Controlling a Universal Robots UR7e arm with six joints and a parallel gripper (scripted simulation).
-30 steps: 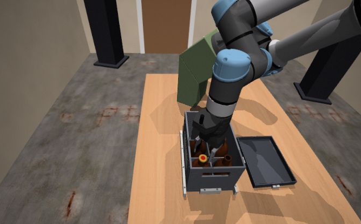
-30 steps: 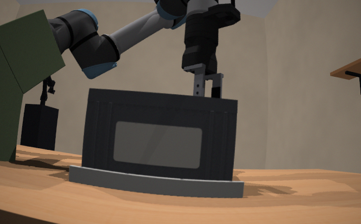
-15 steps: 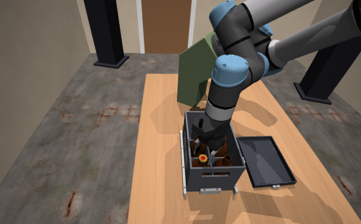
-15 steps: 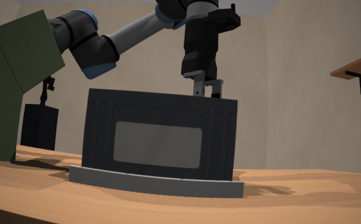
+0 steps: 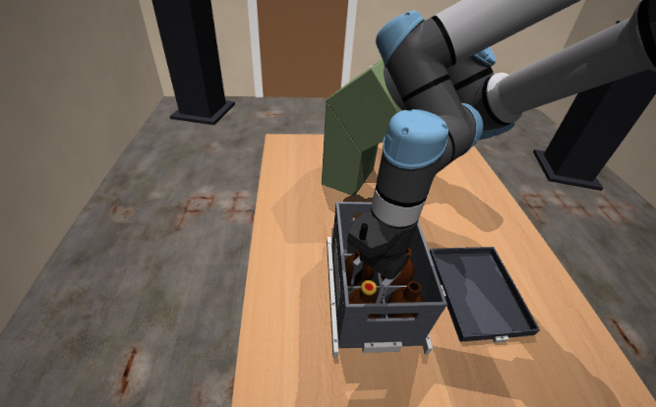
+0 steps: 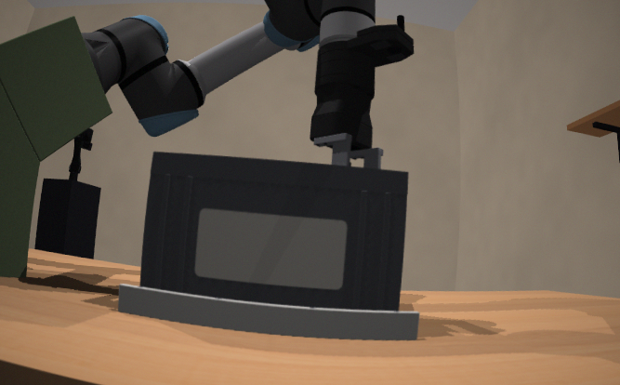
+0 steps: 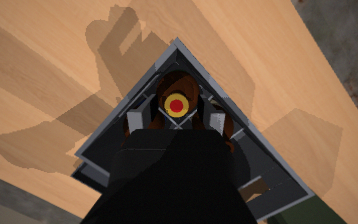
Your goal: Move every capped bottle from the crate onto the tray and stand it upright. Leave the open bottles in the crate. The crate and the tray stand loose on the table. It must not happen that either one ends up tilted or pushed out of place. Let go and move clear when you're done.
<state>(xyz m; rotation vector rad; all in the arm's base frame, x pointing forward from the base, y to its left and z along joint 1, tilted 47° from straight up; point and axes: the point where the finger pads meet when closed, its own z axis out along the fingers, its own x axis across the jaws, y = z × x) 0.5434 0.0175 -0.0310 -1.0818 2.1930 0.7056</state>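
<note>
My gripper is now 80 mm above the brown capped bottle. Also, from my hand: dark grey tray (160 mm behind, 290 mm to the left, 150 mm below); then dark crate (100 mm behind, 20 mm to the left, 80 mm below); then open bottle (20 mm behind, 90 mm to the left, 80 mm below).
</note>
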